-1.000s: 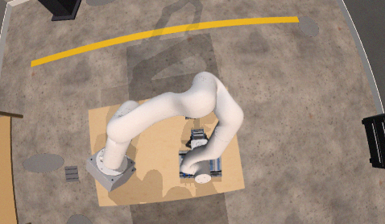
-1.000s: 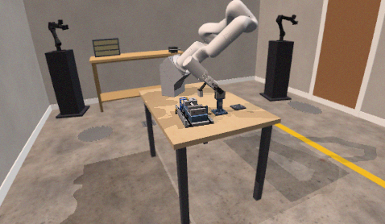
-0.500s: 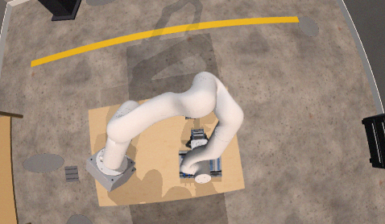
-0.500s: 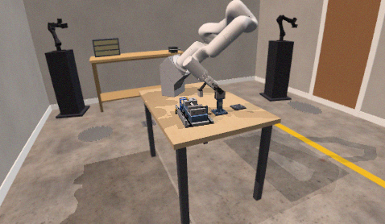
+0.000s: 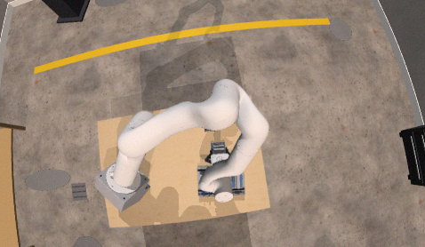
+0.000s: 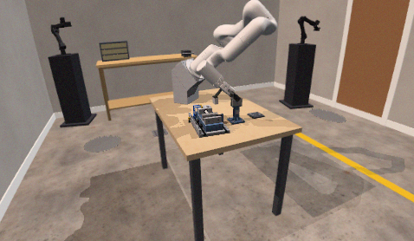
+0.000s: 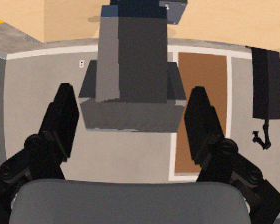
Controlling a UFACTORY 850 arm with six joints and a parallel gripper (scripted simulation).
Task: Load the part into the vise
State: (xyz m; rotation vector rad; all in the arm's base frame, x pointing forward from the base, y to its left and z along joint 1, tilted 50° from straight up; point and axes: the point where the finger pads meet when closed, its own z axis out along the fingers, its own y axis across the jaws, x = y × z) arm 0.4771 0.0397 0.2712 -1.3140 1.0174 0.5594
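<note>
The part is 1 cm to the left of my hand and 1 cm below it. The rest, counted from my hand: white cylinder rod 18 cm to the right, 9 cm below, 2 cm ahead; work stop 13 cm to the right, 10 cm ahead, 8 cm below; grey vise jaw 18 cm to the right, 9 cm below, 7 cm ahead.
</note>
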